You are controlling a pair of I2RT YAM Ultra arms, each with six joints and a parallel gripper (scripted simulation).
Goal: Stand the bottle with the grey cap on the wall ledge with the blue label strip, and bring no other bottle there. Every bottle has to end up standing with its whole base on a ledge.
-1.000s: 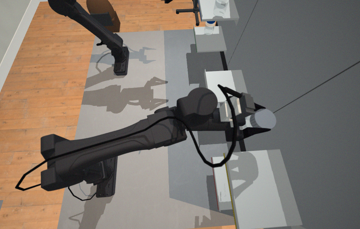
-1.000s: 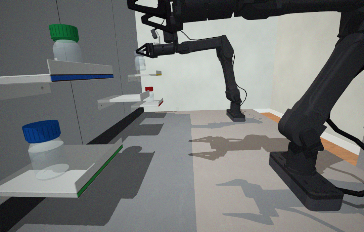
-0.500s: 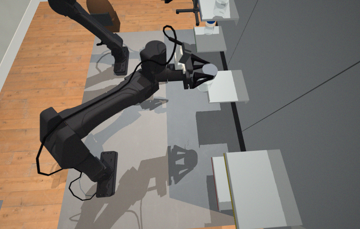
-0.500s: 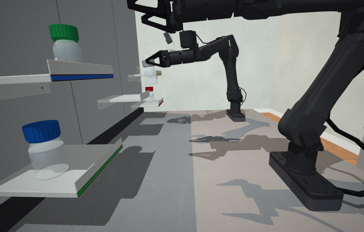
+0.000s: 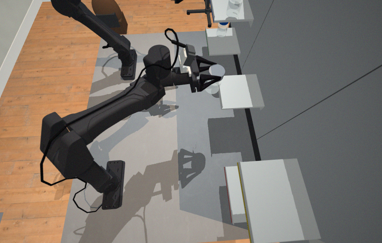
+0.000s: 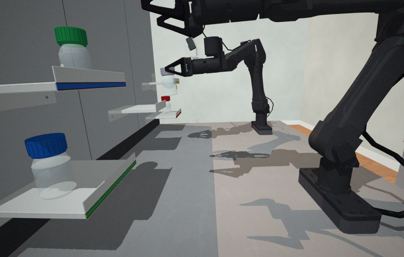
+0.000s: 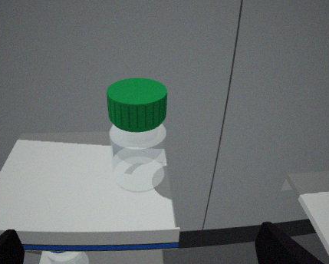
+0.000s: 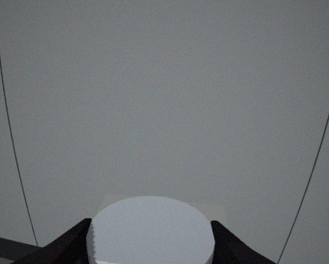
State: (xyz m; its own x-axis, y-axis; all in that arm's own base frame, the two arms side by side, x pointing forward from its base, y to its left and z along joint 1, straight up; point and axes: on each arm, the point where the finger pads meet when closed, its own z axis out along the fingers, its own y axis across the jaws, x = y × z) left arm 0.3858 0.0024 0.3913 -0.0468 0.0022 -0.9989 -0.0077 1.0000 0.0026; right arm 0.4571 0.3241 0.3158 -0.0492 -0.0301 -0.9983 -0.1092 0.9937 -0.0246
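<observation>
Now: right hand 5 cm above the grey-capped bottle. Round my right hand: green-capped bottle: 34 cm to the left, 11 cm ahead; then blue-capped bottle: 46 cm to the left, 19 cm below, 11 cm ahead.
My left gripper is now 60 mm short of the grey-capped bottle, 340 mm to the left of it and 130 mm above it. The rest, counted from my left hand: green-capped bottle: 180 mm ahead, 80 mm below; blue-capped bottle: 170 mm ahead, 120 mm to the left, 270 mm below.
</observation>
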